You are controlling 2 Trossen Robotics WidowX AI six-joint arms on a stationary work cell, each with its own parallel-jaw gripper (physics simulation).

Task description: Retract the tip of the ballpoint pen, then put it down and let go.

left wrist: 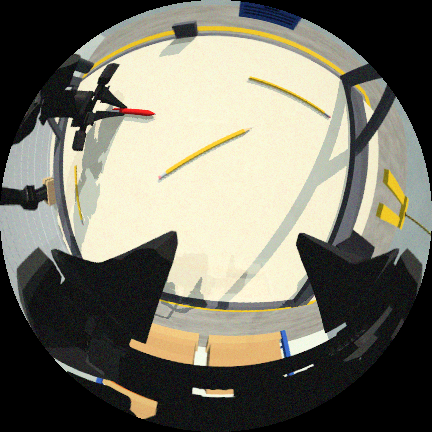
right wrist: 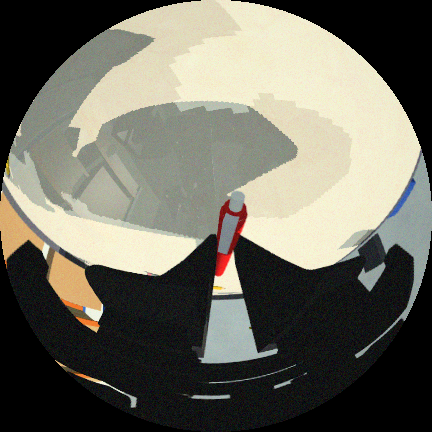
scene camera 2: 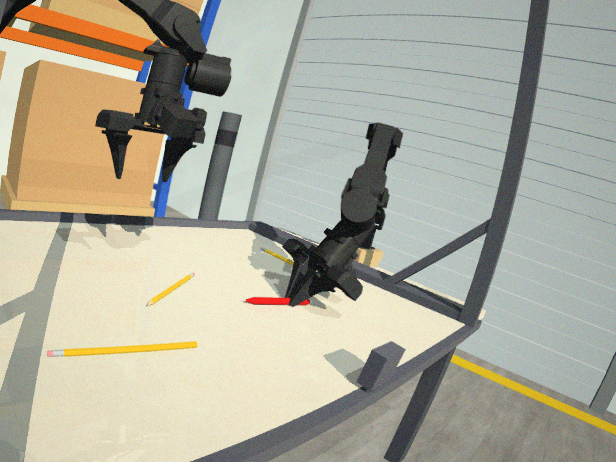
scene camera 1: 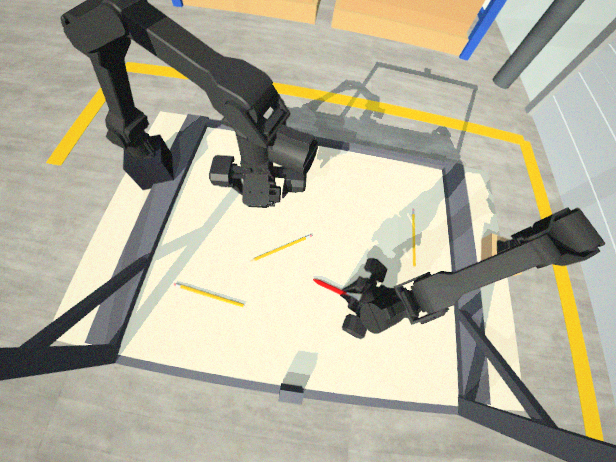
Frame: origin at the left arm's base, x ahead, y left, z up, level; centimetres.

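Seen in the pictures: left gripper, between the fingertips: (left wrist: 240,238) (scene camera 2: 142,180); right gripper, between the fingertips: (left wrist: 125,111) (right wrist: 224,240) (scene camera 2: 288,303) (scene camera 1: 341,293); left arm's base, origin of its link: (scene camera 1: 142,150); right arm's base, origin of its link: (left wrist: 44,191).
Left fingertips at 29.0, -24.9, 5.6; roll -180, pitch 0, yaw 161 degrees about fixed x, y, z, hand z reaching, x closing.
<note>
Offsets run from my left fingertips to a thing's middle, as dx, dy, dz. Level surfaces: height alone.
The red ballpoint pen @[+13.3, -23.0, -15.5] (scene camera 1: 327,286) (scene camera 2: 267,301) (left wrist: 139,112) (right wrist: 232,220) is roughly level, at or very near the table top @[dz -16.2] (scene camera 1: 300,325). Its pointed end faces left in both scene views. In the right wrist view its grey push button @[+17.9, -27.0, -15.6] (right wrist: 237,201) sticks out of the near end and its grey clip @[+16.9, -25.7, -14.8] (right wrist: 228,234) shows. Whether the writing tip is out is too small to tell. My right gripper (scene camera 1: 346,294) (scene camera 2: 293,301) (left wrist: 124,111) (right wrist: 224,240) is shut on the pen near the button end. My left gripper (scene camera 2: 142,178) (left wrist: 240,238) is open and empty, high above the table.
Three yellow pencils lie on the table: one @[+2.1, -8.2, -15.9] (scene camera 1: 281,248) (scene camera 2: 171,290) (left wrist: 205,151) near the middle, one @[-18.7, -15.8, -15.9] (scene camera 1: 212,295) (scene camera 2: 125,348) (left wrist: 290,95) at the left in scene camera 1, one @[+41.8, -14.4, -15.9] (scene camera 1: 414,240) (scene camera 2: 277,256) behind the right gripper. A dark block @[-4.1, -42.5, -13.1] (scene camera 1: 291,392) (scene camera 2: 381,366) stands at the table edge.
</note>
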